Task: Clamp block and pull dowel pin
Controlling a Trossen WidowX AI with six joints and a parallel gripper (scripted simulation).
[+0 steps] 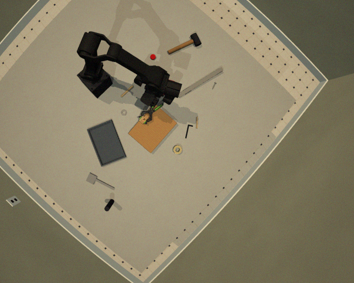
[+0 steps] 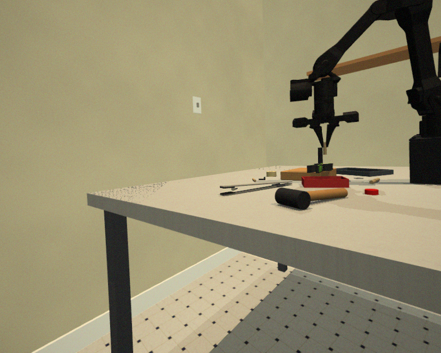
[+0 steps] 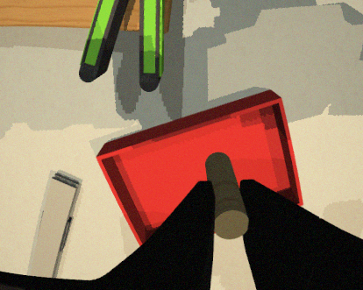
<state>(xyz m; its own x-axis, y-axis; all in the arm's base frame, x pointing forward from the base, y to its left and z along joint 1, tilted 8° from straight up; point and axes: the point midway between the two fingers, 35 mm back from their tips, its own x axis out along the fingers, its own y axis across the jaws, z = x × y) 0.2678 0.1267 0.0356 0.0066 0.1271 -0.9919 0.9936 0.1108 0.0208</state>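
My gripper is now 1 cm past the red tray, 5 cm to the right of it and 14 cm above it. The rest, counted from my hand: small wooden block 4 cm ahead, 14 cm to the right, 11 cm below; bench stop 3 cm ahead, 14 cm to the right, 11 cm below; dowel pin 4 cm below.
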